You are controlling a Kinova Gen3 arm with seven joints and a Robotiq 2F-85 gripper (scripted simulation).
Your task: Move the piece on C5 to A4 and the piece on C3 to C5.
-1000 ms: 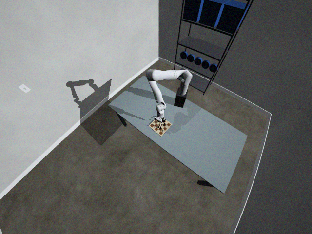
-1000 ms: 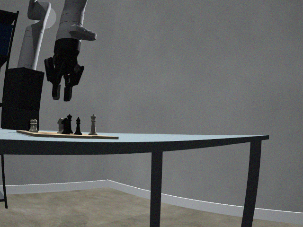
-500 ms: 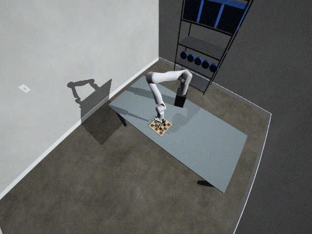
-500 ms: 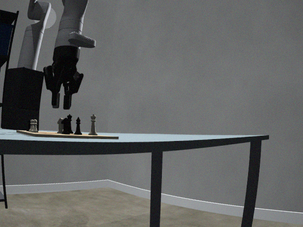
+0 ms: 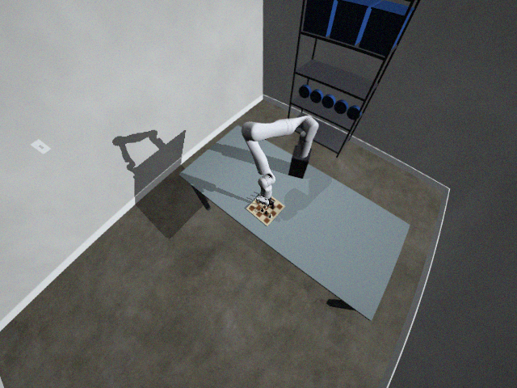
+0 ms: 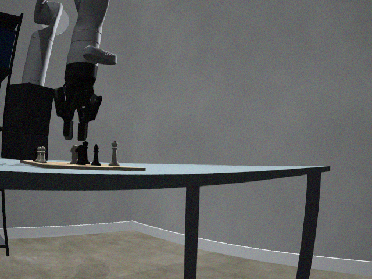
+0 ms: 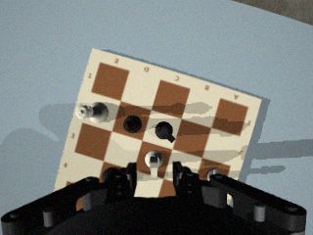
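The chessboard lies 7 cm below my hand. Round my hand: black bishop: 3 cm ahead, 4 cm to the left, 5 cm below; then black pawn: 7 cm behind, 8 cm to the right, 5 cm below.
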